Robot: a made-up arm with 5 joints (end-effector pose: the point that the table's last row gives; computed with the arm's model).
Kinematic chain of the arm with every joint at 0, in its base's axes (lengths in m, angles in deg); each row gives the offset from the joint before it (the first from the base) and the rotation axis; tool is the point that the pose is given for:
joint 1: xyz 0 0 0.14 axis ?
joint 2: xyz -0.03 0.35 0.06 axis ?
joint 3: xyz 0.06 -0.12 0 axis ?
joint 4: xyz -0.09 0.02 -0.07 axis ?
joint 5: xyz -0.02 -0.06 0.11 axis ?
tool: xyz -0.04 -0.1 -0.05
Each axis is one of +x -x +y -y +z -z.
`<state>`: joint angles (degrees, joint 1 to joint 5).
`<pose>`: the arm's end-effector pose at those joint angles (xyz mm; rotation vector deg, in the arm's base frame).
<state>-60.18 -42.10 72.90 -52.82 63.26</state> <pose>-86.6 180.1 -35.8 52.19 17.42 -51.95</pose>
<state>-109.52 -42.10 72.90 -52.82 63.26</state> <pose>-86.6 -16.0 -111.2 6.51 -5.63 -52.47</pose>
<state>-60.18 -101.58 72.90 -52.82 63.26</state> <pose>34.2 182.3 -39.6 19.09 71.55 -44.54</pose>
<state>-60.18 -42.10 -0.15 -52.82 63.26</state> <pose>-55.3 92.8 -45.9 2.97 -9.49 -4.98</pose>
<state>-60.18 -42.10 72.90 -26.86 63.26</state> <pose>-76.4 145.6 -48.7 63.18 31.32 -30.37</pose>
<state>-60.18 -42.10 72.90 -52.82 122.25</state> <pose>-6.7 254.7 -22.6 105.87 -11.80 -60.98</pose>
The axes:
joint 1: +x
joint 2: -z
joint 3: +x
joint 4: +z
joint 5: +x

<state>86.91 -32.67 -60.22 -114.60 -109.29</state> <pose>-125.2 -23.8 506.0 -35.06 83.13 -52.39</pose>
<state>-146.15 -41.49 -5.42 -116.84 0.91</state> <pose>-154.3 -206.3 -40.2 -119.50 -94.48 -20.29</pose>
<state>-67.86 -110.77 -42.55 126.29 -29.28</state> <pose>-47.9 227.9 -303.9 -12.92 -42.70 -102.00</pose>
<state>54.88 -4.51 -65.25 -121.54 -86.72</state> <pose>-131.5 232.9 467.3 -52.66 76.99 -102.11</pose>
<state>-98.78 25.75 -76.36 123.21 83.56</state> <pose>-92.6 35.6 -39.6 -32.34 80.44 -84.48</pose>
